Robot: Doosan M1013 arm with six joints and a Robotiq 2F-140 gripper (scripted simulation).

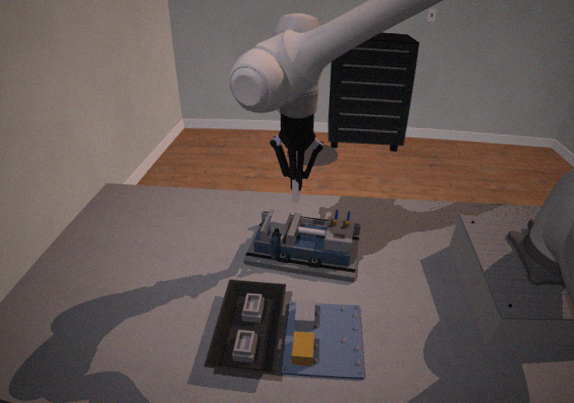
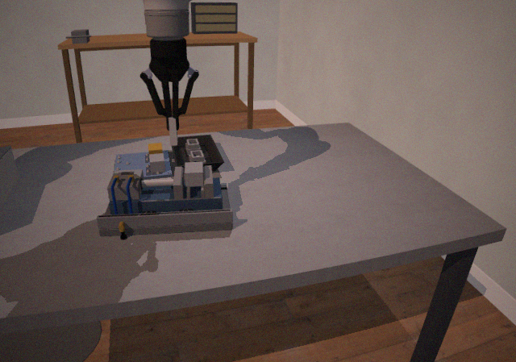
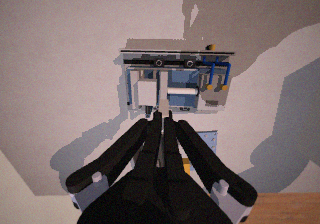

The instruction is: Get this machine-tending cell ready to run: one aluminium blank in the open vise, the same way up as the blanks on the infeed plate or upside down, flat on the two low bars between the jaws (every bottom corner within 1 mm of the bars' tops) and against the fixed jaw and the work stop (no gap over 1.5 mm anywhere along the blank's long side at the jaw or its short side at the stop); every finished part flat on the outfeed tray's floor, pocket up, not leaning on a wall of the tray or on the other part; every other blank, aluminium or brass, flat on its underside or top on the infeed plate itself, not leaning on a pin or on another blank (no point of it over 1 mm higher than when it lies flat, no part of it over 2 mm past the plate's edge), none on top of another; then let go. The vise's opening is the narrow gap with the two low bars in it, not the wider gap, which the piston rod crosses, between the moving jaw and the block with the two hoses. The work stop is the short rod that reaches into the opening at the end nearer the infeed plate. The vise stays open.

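The blue vise lies 3 cm behind my hand and 17 cm below it. From my hand the other things lie so: brass blank (5 cm behind, 33 cm to the left, 18 cm below); then aluminium blank (5 cm behind, 24 cm to the left, 18 cm below); then infeed plate (9 cm behind, 28 cm to the left, 21 cm below).
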